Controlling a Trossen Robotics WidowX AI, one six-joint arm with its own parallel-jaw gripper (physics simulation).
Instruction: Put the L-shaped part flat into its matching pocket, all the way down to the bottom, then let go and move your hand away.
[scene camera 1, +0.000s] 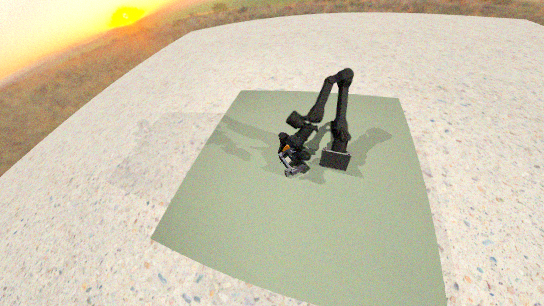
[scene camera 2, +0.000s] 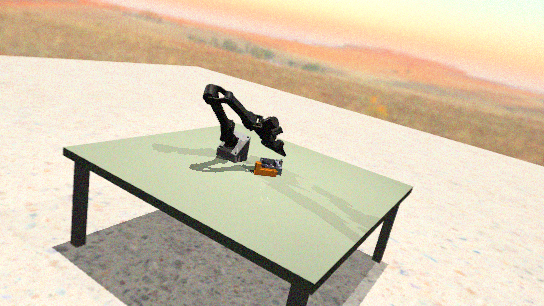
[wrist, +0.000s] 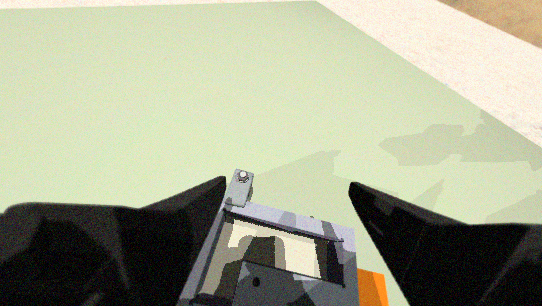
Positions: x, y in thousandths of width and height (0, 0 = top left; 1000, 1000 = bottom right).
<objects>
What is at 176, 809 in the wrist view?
My gripper.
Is my gripper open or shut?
Open.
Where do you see a grey pocket block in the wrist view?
442, 619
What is my gripper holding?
Nothing.
</objects>
